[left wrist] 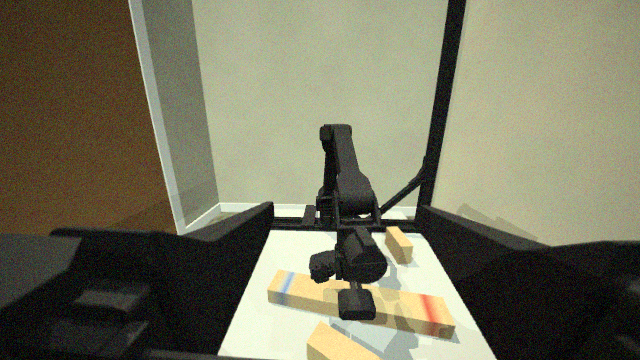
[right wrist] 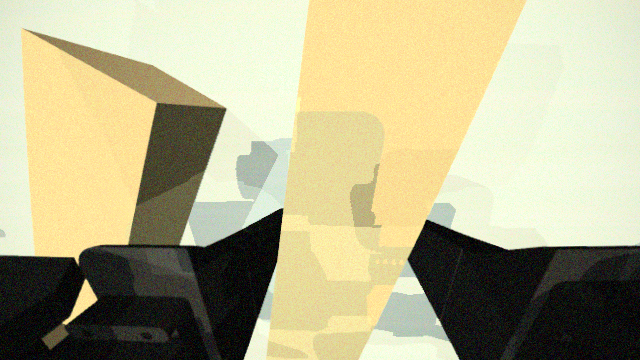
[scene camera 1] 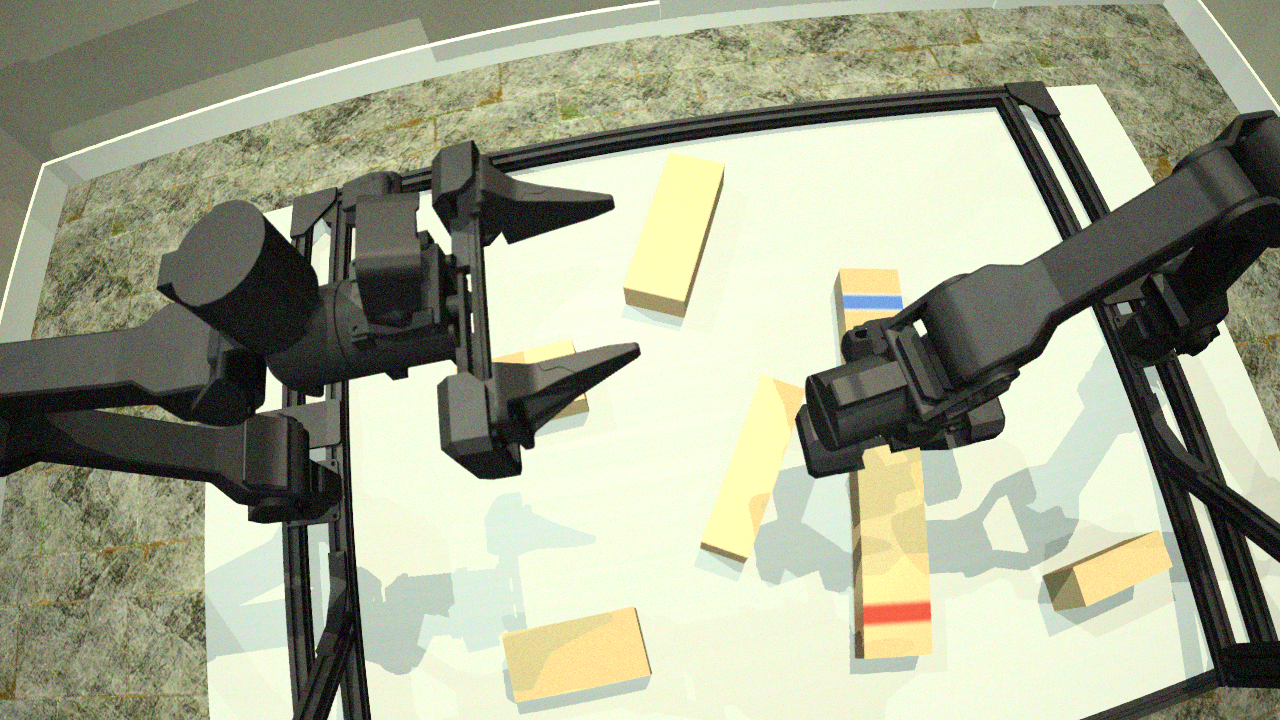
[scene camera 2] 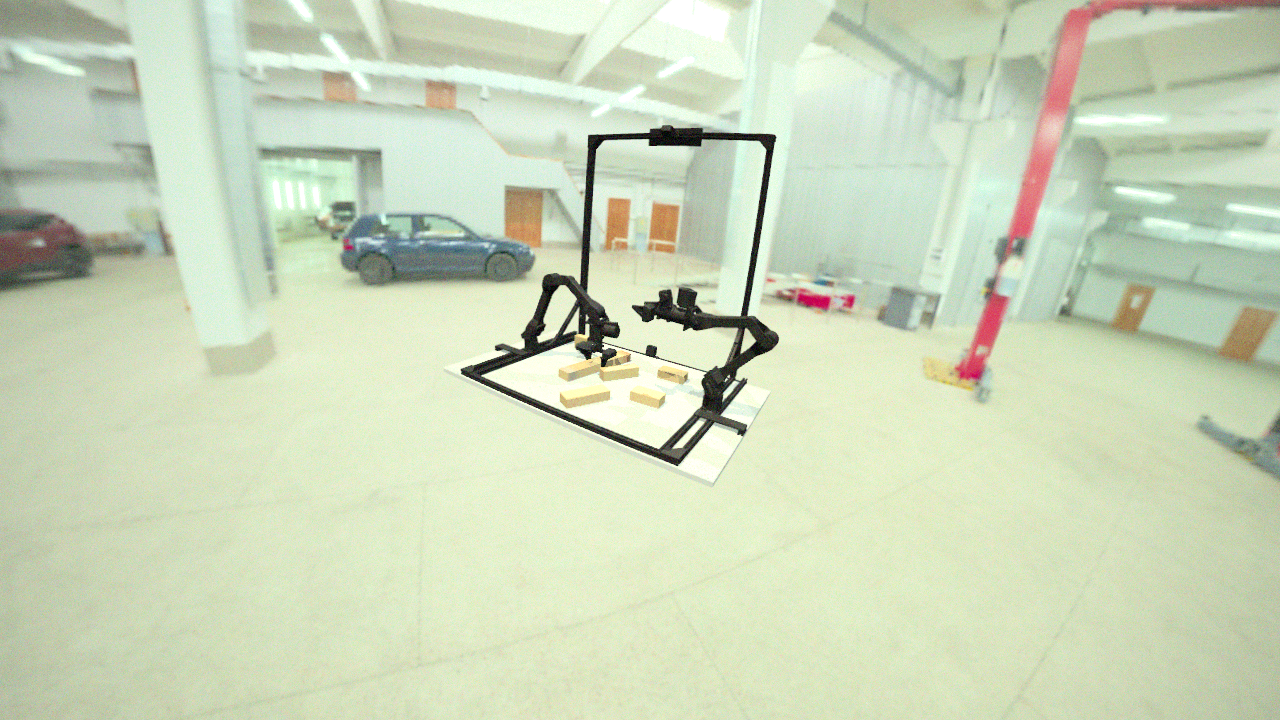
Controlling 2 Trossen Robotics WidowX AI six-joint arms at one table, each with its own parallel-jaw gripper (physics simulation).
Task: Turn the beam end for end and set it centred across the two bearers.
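Places are measured from the left arm's base along level axes (x ahead, y left, z up), in millimetres.
Where they show: left gripper, between the fingertips: [left wrist: 345, 210] [scene camera 1: 626, 270] [scene camera 2: 638, 304]; right gripper, between the fingertips: [right wrist: 339, 214] [scene camera 1: 879, 452] [scene camera 2: 595, 367]; left arm's base, origin of its link: [scene camera 1: 312, 493] [scene camera 2: 711, 407]; right arm's base, origin of its link: [left wrist: 326, 222] [scene camera 1: 1143, 339] [scene camera 2: 531, 349].
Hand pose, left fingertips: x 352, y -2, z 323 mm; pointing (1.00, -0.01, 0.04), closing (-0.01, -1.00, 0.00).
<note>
Each offset is from my left fingertips to the top centre of the thing.
The long beam @(dy -55, dx +214, dz -304 mm) [scene camera 1: 893, 537] [scene camera 2: 575, 369] [left wrist: 410, 305] [right wrist: 350, 150] has a blue band near one end, at the top in scene camera 1, and a red band near the other. It lies low over the white table. My right gripper [scene camera 1: 881, 438] [scene camera 2: 597, 356] [right wrist: 339, 214] is shut on it near mid-length, a finger against each side; its fingertips are hidden in scene camera 1. My left gripper [scene camera 1: 624, 275] [scene camera 2: 641, 310] is open and empty, high above the table. Several plain blocks lie about; which two are the bearers I cannot tell.
Plain blocks lie at the top centre [scene camera 1: 675, 228] [scene camera 2: 584, 396], left of the beam @(dy -44, dx +87, dz -298 mm) [scene camera 1: 747, 474] [scene camera 2: 617, 372], partly behind my left gripper [scene camera 1: 572, 405], at the lower left [scene camera 1: 577, 658] and at the lower right [scene camera 1: 1114, 568] [left wrist: 398, 245]. A black frame [scene camera 1: 760, 116] edges the table.
</note>
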